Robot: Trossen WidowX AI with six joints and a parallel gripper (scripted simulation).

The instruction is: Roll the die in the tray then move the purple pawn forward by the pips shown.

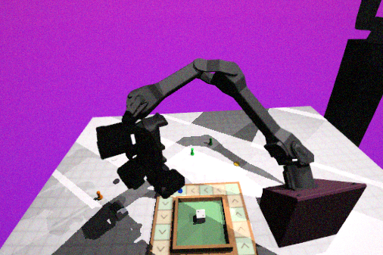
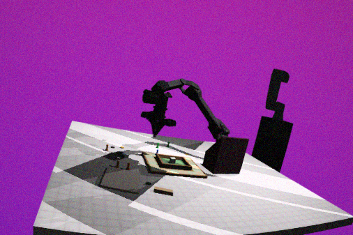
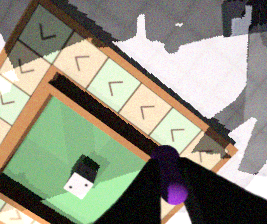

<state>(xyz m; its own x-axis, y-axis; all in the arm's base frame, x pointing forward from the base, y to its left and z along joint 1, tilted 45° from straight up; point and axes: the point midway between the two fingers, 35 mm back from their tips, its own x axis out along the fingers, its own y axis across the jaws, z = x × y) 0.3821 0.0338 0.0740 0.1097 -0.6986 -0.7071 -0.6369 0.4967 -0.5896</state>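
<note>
My gripper tip is now 120 mm past the die, 120 mm above it and 10 mm to the right of it. Round my gripper tip: green tray (140 mm below, 120 mm behind, 30 mm to the left); then purple pawn (10 mm above); then blue pawn (120 mm below, 90 mm to the right, 60 mm behind).
</note>
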